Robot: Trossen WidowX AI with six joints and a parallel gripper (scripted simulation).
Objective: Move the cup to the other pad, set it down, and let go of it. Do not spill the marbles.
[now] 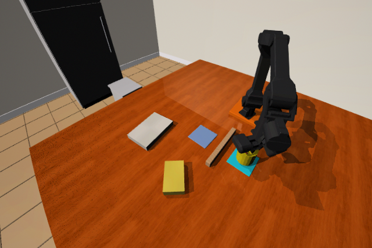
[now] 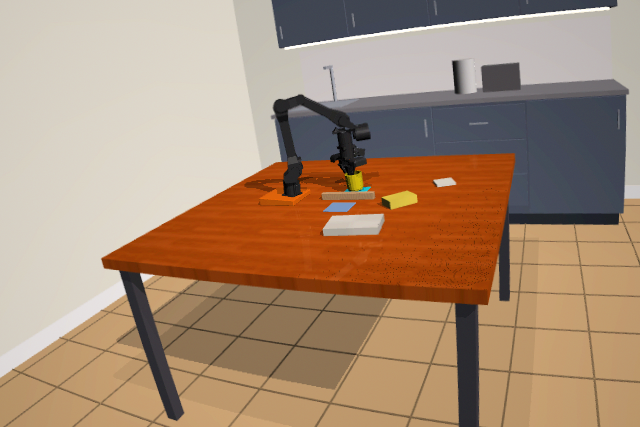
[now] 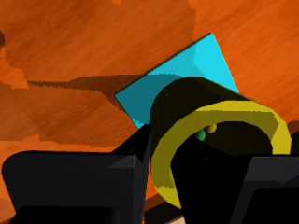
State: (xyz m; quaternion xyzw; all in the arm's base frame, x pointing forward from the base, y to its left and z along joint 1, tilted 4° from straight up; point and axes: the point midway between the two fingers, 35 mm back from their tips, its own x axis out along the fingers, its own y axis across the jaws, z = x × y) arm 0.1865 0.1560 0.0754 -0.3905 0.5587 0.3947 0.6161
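The yellow cup lies 2 cm ahead of my gripper tip and 1 cm to the right of it. Also, from my gripper tip: cyan pad: 3 cm ahead, 1 cm to the right, 5 cm below; pale blue pad: 7 cm ahead, 20 cm to the right, 5 cm below; wooden bar: 5 cm ahead, 11 cm to the right, 4 cm below.
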